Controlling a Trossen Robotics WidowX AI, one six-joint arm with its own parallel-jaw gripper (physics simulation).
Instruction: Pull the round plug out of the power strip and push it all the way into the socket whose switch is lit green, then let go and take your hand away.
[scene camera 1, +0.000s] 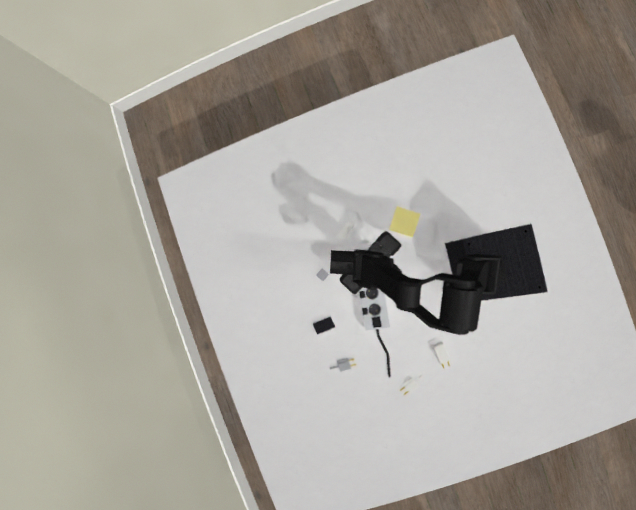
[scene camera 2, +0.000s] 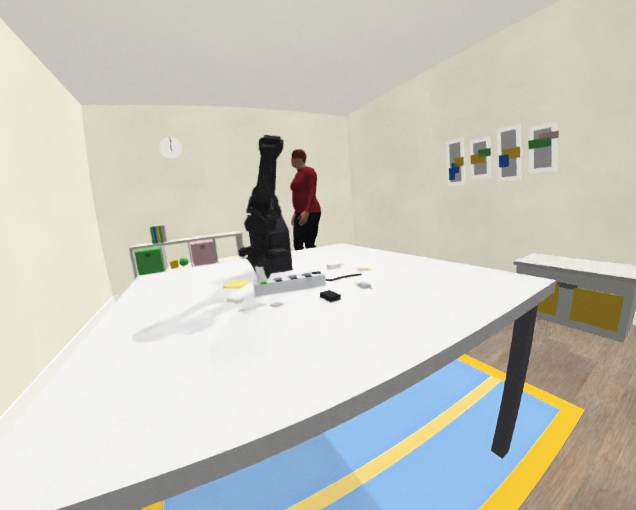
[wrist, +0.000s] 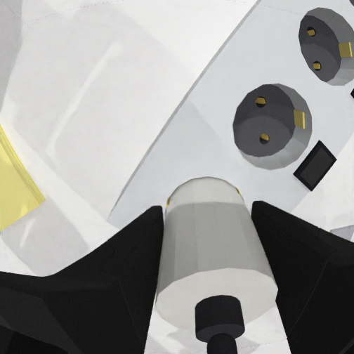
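Pixels of known places: gripper, between the fingertips: (scene camera 2: 264, 277); arm's base, origin of its link: (scene camera 1: 490, 269) (scene camera 2: 269, 226).
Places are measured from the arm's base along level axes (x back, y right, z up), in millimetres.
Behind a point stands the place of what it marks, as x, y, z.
Observation:
The white round plug (wrist: 215, 245) (scene camera 2: 260, 274) @(-312, 83, -135), with a black cable stub, is held between my fingers. My gripper (wrist: 207, 213) (scene camera 1: 367, 263) @(-289, 71, -153) is shut on it, over the end of the pale power strip (wrist: 200, 130) (scene camera 2: 291, 285) @(-332, -14, -184) (scene camera 1: 383, 300) @(-265, -53, -164). The plug's far end covers the end socket in the wrist view; how deep it sits cannot be told. A green-lit switch (scene camera 2: 263, 282) @(-323, 77, -161) shows at the plug's foot in scene camera 2; in the wrist view it is hidden. The neighbouring socket (wrist: 272, 126) and a further socket (wrist: 327, 46) are empty, and the neighbour's switch (wrist: 315, 165) is dark.
A yellow pad (scene camera 1: 405, 221) @(-153, 172, -193) (scene camera 2: 236, 284) @(-177, 171, -193) (wrist: 17, 185) lies near the strip's end. A black block (scene camera 1: 323, 325) @(-460, -103, -189) (scene camera 2: 330, 295) @(-476, -100, -189), a small grey square (scene camera 1: 322, 274) @(-437, 55, -200), a grey plug (scene camera 1: 344, 364) @(-416, -235, -189), two white plugs (scene camera 1: 439, 353) @(-123, -244, -182) (scene camera 1: 410, 383) @(-224, -325, -190) and the strip's black cable (scene camera 1: 388, 353) @(-275, -223, -195) lie around.

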